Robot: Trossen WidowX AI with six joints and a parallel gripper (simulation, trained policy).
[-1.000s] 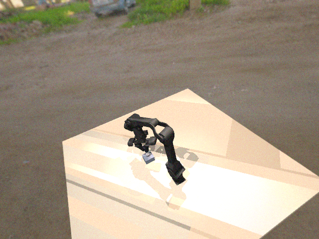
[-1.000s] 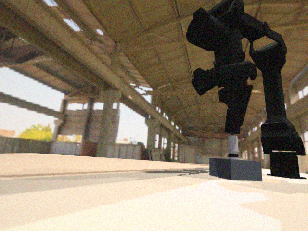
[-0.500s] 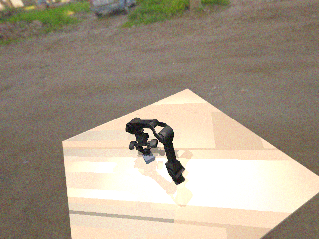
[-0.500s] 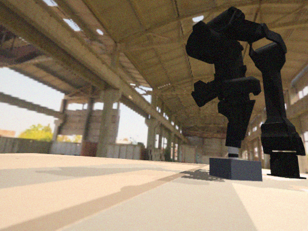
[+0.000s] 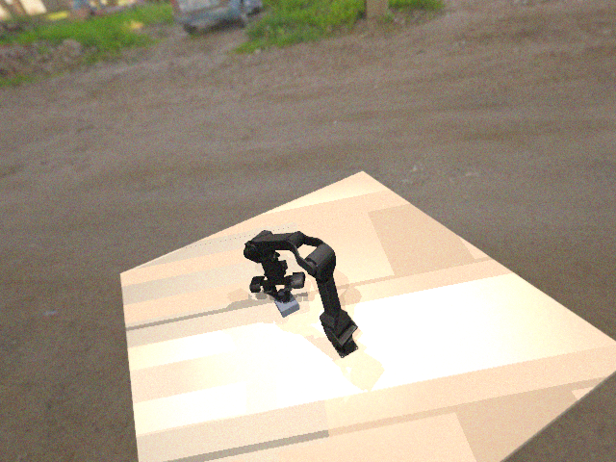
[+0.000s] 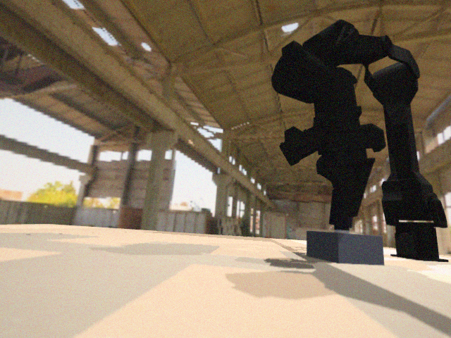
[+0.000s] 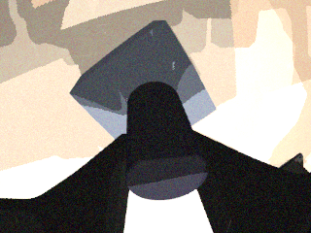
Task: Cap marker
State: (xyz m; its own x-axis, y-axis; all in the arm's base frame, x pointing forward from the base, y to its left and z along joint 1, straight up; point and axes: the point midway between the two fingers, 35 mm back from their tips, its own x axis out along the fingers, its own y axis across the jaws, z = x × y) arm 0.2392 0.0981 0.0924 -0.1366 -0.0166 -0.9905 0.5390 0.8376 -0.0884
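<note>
Now: gripper tip 1 cm below the dark cap and 1 cm short of it. Round my gripper tip: grey holder block (4 cm below, 1 cm to the right, 1 cm ahead).
</note>
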